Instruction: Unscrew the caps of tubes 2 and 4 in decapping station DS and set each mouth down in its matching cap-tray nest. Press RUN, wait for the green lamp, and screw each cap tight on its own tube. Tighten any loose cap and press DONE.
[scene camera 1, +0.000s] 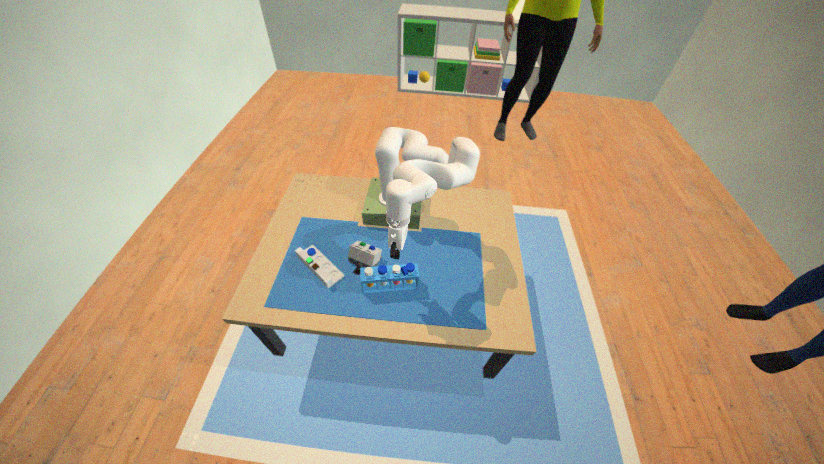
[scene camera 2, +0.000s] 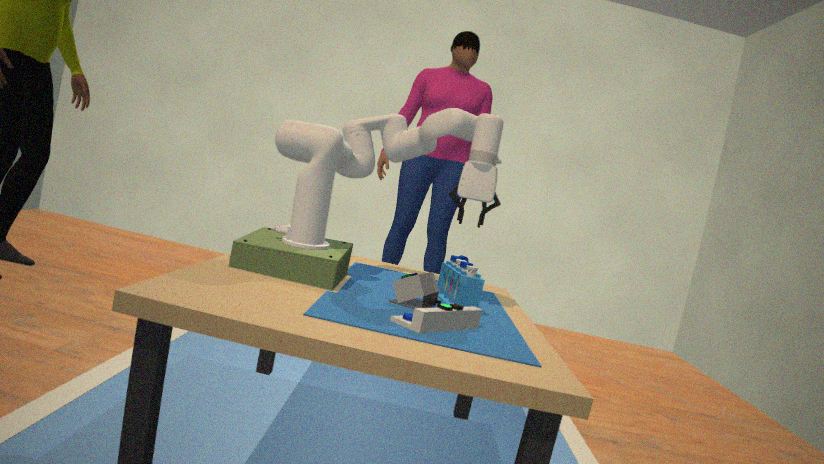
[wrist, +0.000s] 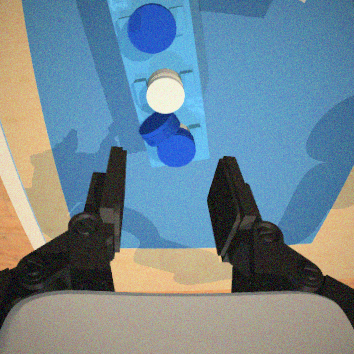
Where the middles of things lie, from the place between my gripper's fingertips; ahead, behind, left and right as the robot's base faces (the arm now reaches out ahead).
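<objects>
With the grey button box (scene camera 2: 407, 289), my hand is 11 cm past it and 13 cm to the left of it, and it's 17 cm above the box.
</objects>
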